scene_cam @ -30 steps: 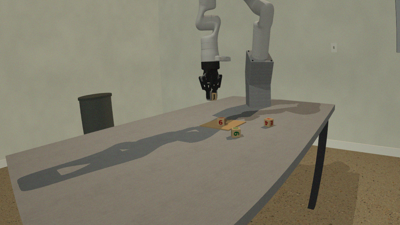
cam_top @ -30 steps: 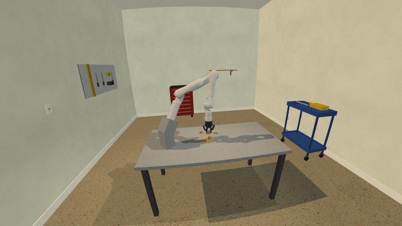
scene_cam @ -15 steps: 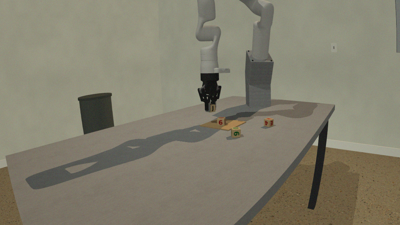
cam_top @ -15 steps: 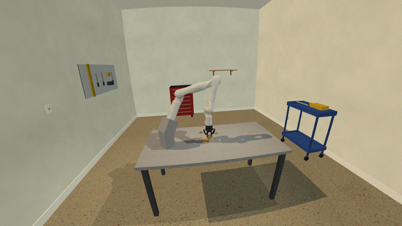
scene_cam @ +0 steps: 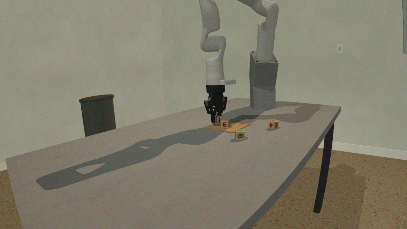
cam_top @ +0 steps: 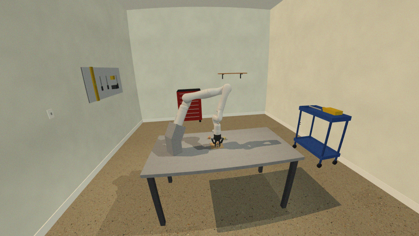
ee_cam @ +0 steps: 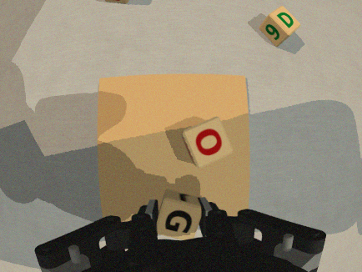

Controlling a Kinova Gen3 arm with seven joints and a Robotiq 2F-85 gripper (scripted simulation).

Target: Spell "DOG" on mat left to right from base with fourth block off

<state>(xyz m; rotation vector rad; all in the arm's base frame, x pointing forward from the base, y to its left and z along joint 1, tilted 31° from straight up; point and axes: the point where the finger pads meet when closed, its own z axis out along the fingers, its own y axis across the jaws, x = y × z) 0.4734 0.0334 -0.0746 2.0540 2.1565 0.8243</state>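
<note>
Now: the G block 1 cm below my hand. Round my hand: O block (2 cm ahead, 6 cm to the left, 1 cm below); then tan mat (1 cm behind, 5 cm to the left, 3 cm below); then D block (9 cm ahead, 19 cm to the left, 1 cm below).
</note>
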